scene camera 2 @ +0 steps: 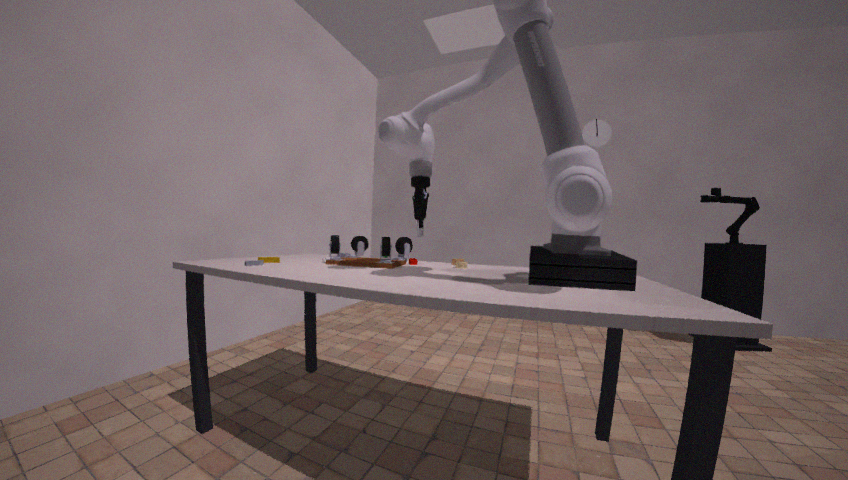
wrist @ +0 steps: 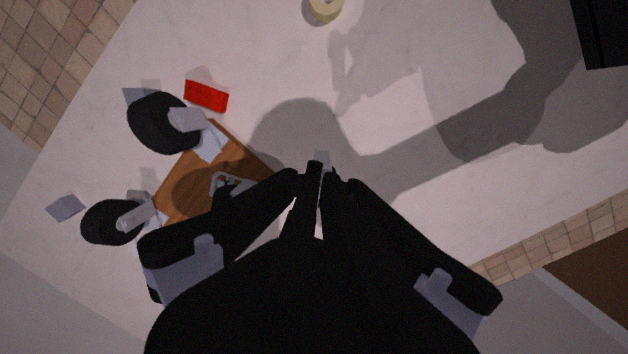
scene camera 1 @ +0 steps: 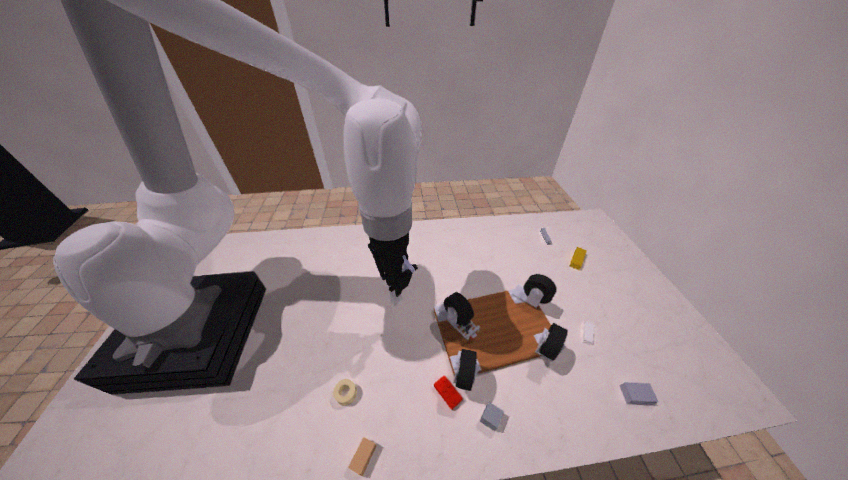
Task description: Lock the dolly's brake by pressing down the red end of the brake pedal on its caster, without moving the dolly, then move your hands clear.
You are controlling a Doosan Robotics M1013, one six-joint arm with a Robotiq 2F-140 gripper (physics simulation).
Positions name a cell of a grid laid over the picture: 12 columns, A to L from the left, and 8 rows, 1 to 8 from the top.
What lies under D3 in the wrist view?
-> A dolly.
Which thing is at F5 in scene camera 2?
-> A dolly.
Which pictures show my gripper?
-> Scene camera 2, the wrist view and scene camera 1: all of them.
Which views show the dolly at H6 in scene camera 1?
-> Scene camera 2, the wrist view and scene camera 1: all of them.
